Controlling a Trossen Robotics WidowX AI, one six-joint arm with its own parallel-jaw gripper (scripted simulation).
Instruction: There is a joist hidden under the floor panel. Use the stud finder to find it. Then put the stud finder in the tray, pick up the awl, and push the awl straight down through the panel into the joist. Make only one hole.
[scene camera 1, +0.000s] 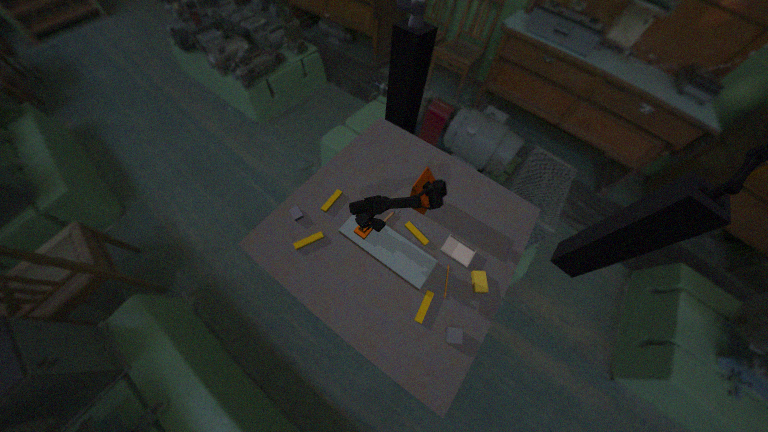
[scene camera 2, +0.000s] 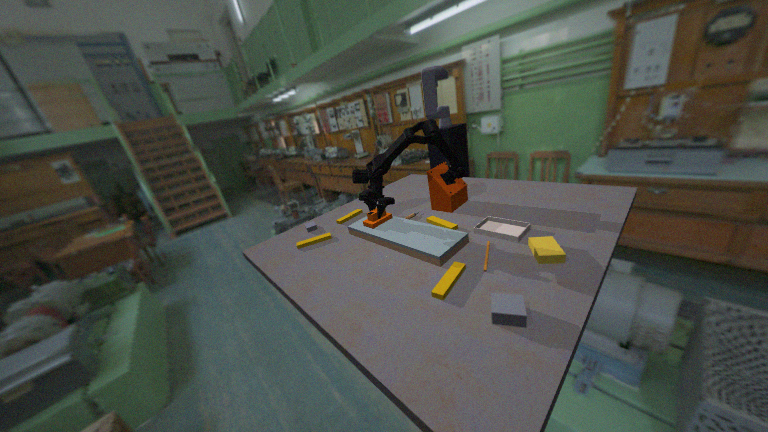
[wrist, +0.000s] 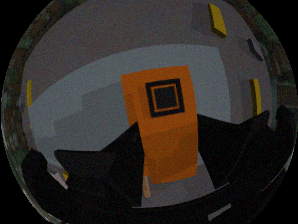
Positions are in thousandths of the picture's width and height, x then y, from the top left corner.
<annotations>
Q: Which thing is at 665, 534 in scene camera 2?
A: A tray.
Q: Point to my gripper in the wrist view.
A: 552, 538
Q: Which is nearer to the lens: the grey block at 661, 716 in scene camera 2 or the yellow block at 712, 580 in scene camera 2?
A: The grey block.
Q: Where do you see a stud finder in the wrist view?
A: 545, 449
</annotations>
